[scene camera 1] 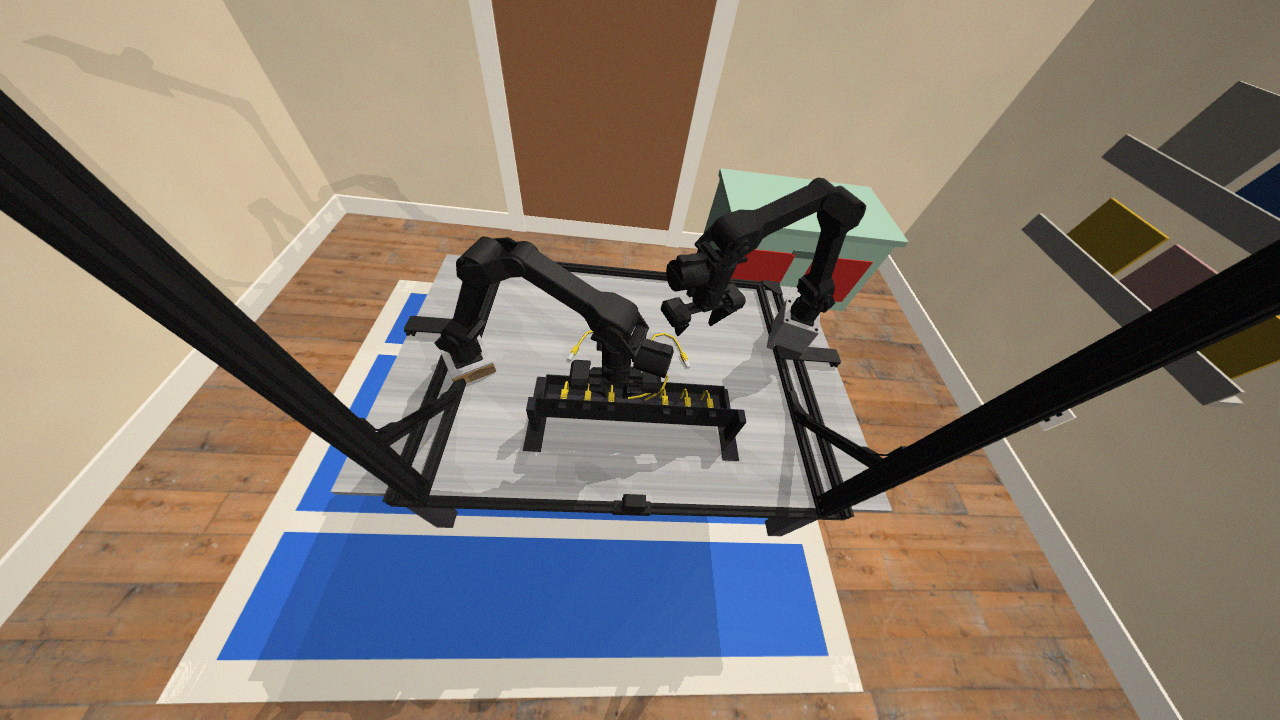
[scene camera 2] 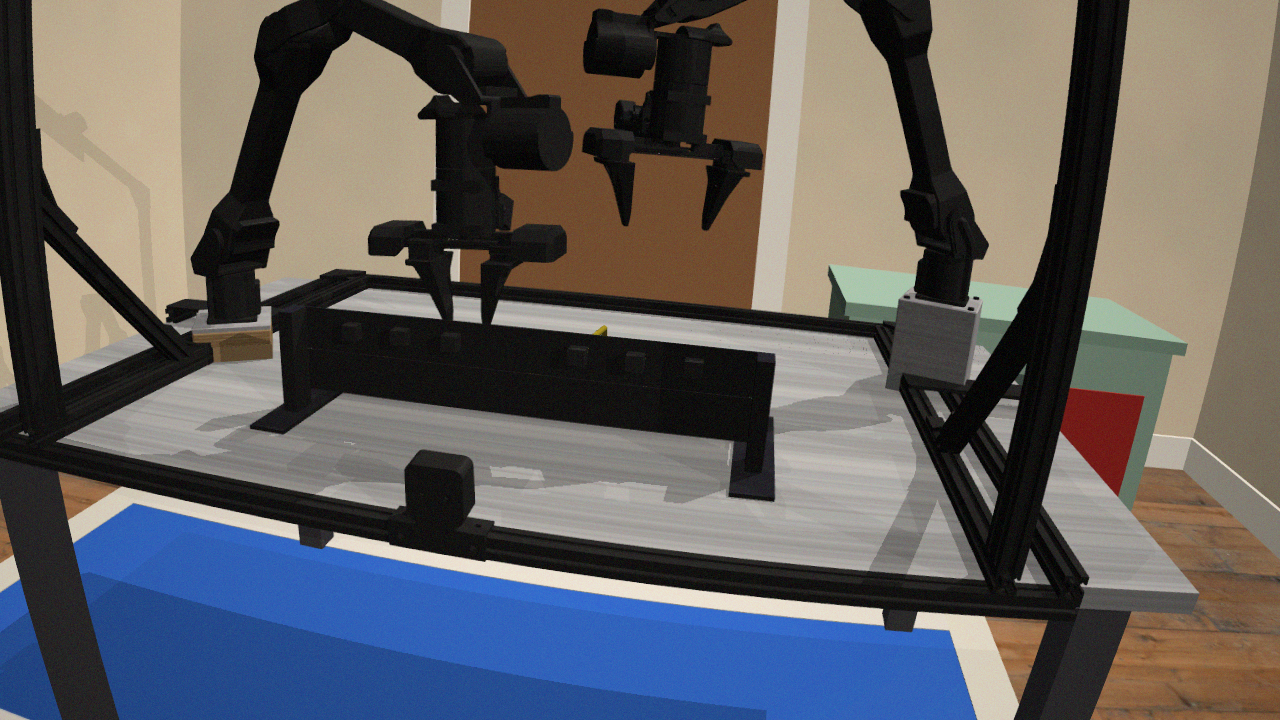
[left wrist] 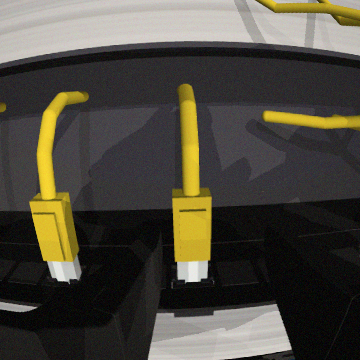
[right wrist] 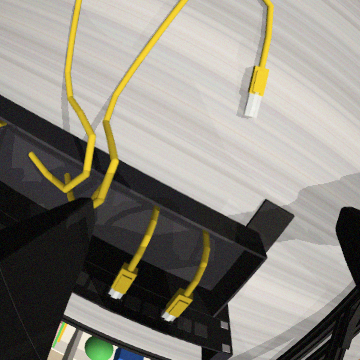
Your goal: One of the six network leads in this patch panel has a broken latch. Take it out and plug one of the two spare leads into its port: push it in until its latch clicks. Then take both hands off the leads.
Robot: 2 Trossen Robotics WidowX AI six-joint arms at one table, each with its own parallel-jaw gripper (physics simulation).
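Where they show: left gripper, fingertip midpoint: (scene camera 1: 614,396) (scene camera 2: 467,327) (left wrist: 213,240); right gripper, fingertip midpoint: (scene camera 1: 693,329) (scene camera 2: 665,227) (right wrist: 222,216); left arm's base, origin of the base link: (scene camera 1: 465,354) (scene camera 2: 233,317); right arm's base, origin of the base link: (scene camera 1: 802,315) (scene camera 2: 942,298).
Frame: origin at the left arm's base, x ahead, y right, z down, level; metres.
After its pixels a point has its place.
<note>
The black patch panel (scene camera 1: 635,411) {y 0.351, x 0.277, z -0.030 m} (scene camera 2: 528,380) {y 0.361, x 0.294, z -0.014 m} holds a row of yellow leads. In the left wrist view one seated plug (left wrist: 192,227) {y 0.297, x 0.243, z -0.051 m} stands upright between the fingers and another plug (left wrist: 54,227) {y 0.270, x 0.202, z -0.051 m} leans at the left. My left gripper (left wrist: 213,240) {y 0.305, x 0.247, z -0.053 m} (scene camera 2: 468,320) {y 0.305, x 0.247, z -0.053 m} is partly open, low at the panel, with its fingers apart from the middle plug. My right gripper (scene camera 1: 698,325) {y 0.282, x 0.466, z -0.147 m} (scene camera 2: 665,226) {y 0.282, x 0.466, z -0.147 m} (right wrist: 222,216) {y 0.282, x 0.466, z -0.147 m} is wide open and empty, high behind the panel. One spare lead (scene camera 1: 685,358) {y 0.253, x 0.514, z 0.032 m} (right wrist: 258,82) {y 0.246, x 0.516, z 0.031 m} and another spare lead (scene camera 1: 572,354) {y 0.095, x 0.243, z 0.036 m} lie behind the panel. I cannot tell which latch is broken.
Two more seated plugs (right wrist: 123,281) {y 0.393, x 0.393, z -0.051 m} (right wrist: 178,304) {y 0.419, x 0.437, z -0.051 m} show near the panel's end in the right wrist view. Loose cables (right wrist: 115,130) run over the panel's rear edge. A black frame (scene camera 1: 572,505) (scene camera 2: 716,573) borders the table, and a green cabinet (scene camera 1: 805,210) (scene camera 2: 1020,308) stands beyond it.
</note>
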